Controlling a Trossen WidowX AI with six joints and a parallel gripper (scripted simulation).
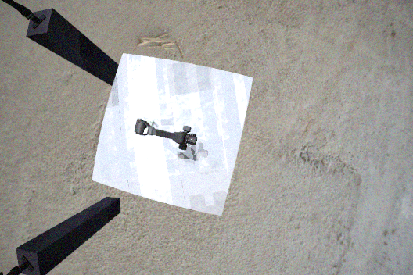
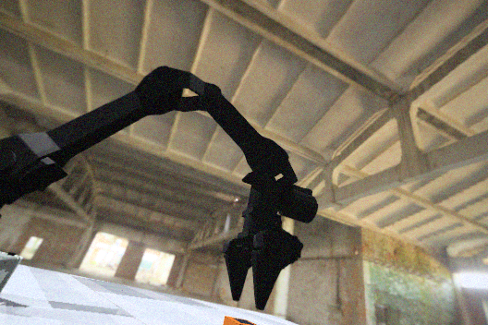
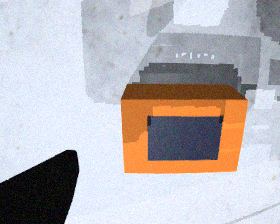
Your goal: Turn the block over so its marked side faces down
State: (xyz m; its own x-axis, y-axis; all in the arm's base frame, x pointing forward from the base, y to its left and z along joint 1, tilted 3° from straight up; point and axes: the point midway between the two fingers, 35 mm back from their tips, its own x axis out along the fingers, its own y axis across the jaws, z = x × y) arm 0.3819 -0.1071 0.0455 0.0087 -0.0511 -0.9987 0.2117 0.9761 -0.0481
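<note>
The block is 30 mm below my gripper tip.
</note>
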